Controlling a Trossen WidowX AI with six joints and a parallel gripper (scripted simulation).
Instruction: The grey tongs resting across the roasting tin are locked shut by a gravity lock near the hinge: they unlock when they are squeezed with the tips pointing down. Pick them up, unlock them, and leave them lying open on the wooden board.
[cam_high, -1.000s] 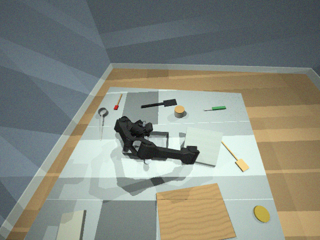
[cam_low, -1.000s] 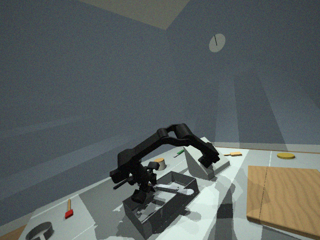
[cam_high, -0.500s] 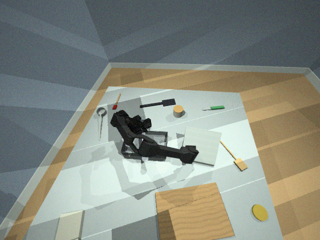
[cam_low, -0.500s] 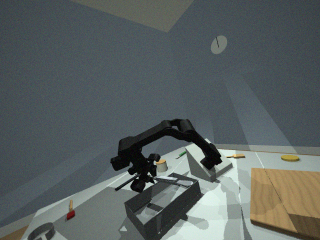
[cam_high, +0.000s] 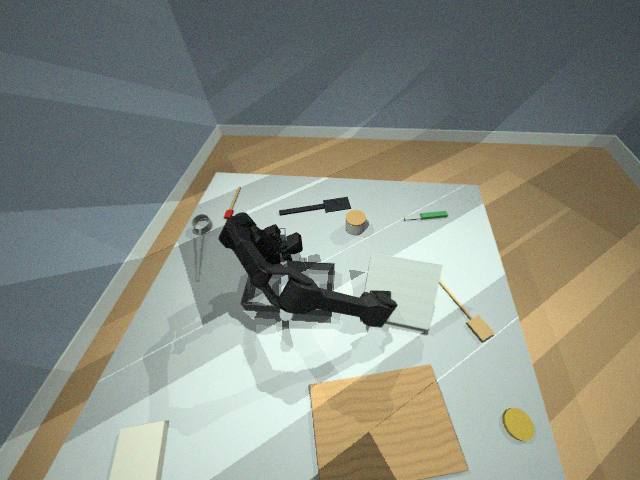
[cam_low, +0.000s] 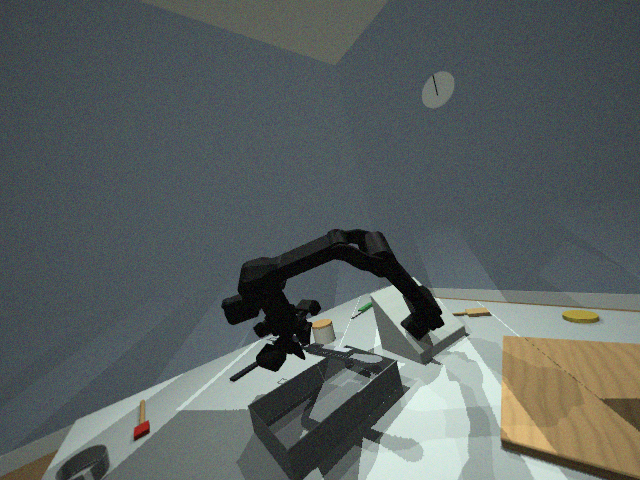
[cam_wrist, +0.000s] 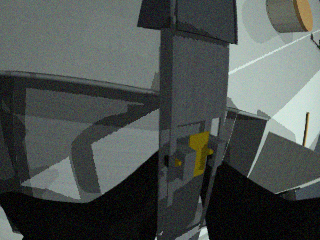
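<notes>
Right now the yellow lock piece is 20 mm ahead of my gripper tip, 20 mm to the right of it and 30 mm above it. The rest, counted from my gripper tip: black spatula 50 mm behind, 350 mm to the right, 100 mm below; then cork-topped cylinder 220 mm behind, 250 mm to the right, 70 mm below; then roasting tin 60 mm to the left, 80 mm below.
</notes>
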